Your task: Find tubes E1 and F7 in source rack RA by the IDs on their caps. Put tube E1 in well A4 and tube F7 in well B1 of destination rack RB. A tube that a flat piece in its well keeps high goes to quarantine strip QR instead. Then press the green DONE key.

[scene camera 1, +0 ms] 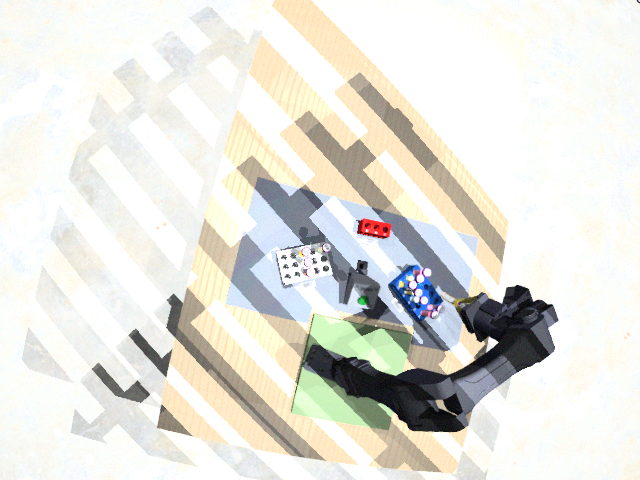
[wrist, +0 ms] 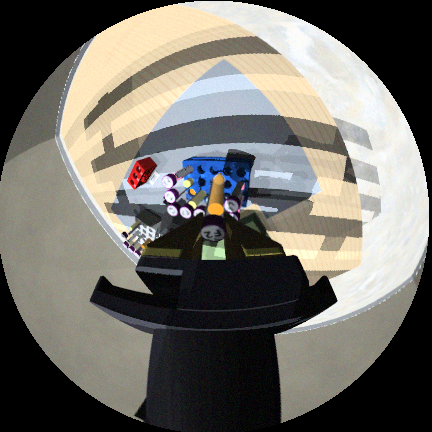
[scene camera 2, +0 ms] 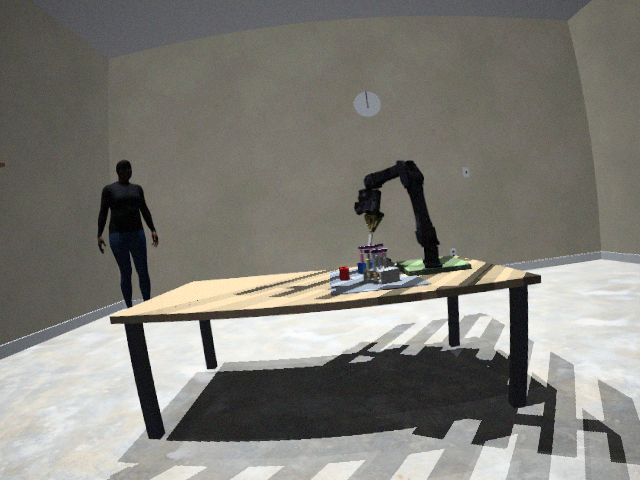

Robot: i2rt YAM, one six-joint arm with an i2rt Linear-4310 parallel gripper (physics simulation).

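Pixels of known places: gripper, fingertip midpoint: [scene camera 1: 456, 304] [wrist: 213, 217] [scene camera 2: 371, 231]; arm's base, link origin: [scene camera 1: 342, 369] [scene camera 2: 432, 263].
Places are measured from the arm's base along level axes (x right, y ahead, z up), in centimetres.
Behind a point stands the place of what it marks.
My gripper [scene camera 1: 459, 302] @(x 15.4, y 26.3, z 16.0 cm) [scene camera 2: 371, 230] @(x 15.4, y 26.3, z 16.0 cm) [wrist: 213, 217] @(x 15.4, y 26.3, z 16.0 cm) is shut on a purple-capped tube [scene camera 1: 445, 296] @(x 14.2, y 27.7, z 11.4 cm) [scene camera 2: 370, 239] @(x 14.3, y 27.1, z 12.5 cm) [wrist: 216, 195] @(x 15.9, y 27.6, z 14.1 cm) with orange contents. Its cap ID is upside down and hard to read; it may start with F. The tube points down above the blue rack [scene camera 1: 412, 307] @(x 10.6, y 22.6, z 2.5 cm) [scene camera 2: 360, 268] @(x 6.8, y 32.4, z -0.1 cm) [wrist: 210, 162] @(x 12.4, y 30.6, z 2.5 cm), which holds several purple-capped tubes and has open wells. The white rack [scene camera 1: 294, 283] [wrist: 146, 233] holds several tubes on one side. The rack labels are unreadable. A red three-well strip [scene camera 1: 374, 236] @(x -5.6, y 36.7, z -1.9 cm) [scene camera 2: 343, 273] @(x -11.0, y 37.8, z 0.5 cm) [wrist: 148, 167] @(x -3.0, y 37.5, z 0.7 cm) is empty. The green key [scene camera 1: 362, 300] @(x -3.6, y 18.9, z 4.5 cm) sits on a grey box.
The grey box with an upright part stands between the blue and white racks. A blue-grey mat [scene camera 1: 248, 289] @(x -31.0, y 9.7, z -2.4 cm) lies under the racks. A green board [scene camera 1: 315, 397] @(x -3.5, y -9.6, z -0.3 cm) carries the arm's base on the wooden table [scene camera 2: 180, 304] @(x -46.3, y 94.6, z -2.8 cm). A person [scene camera 2: 124, 211] stands beyond the table.
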